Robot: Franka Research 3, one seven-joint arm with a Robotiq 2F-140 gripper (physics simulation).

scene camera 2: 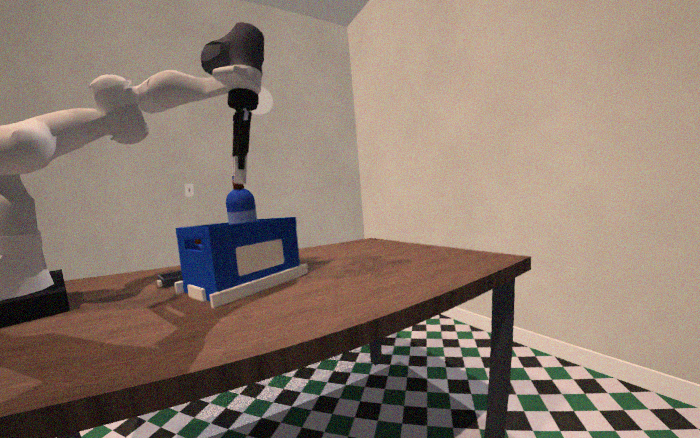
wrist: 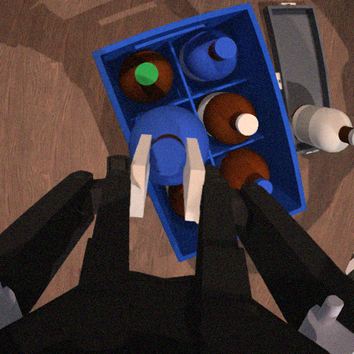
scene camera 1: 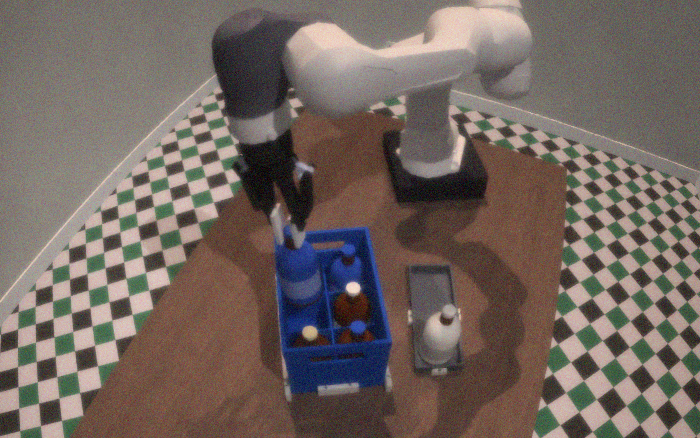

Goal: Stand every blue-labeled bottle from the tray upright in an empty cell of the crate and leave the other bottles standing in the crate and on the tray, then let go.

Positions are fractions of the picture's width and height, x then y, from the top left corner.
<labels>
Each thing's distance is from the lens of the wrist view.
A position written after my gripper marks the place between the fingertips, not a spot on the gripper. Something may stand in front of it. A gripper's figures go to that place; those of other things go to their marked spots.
my gripper (wrist: 0.47, 0.44): 22 cm
blue bottle (wrist: 0.59, 0.15): 36 cm
blue bottle (wrist: 0.48, 0.35): 23 cm
white-capped bottle (wrist: 0.65, 0.33): 37 cm
</labels>
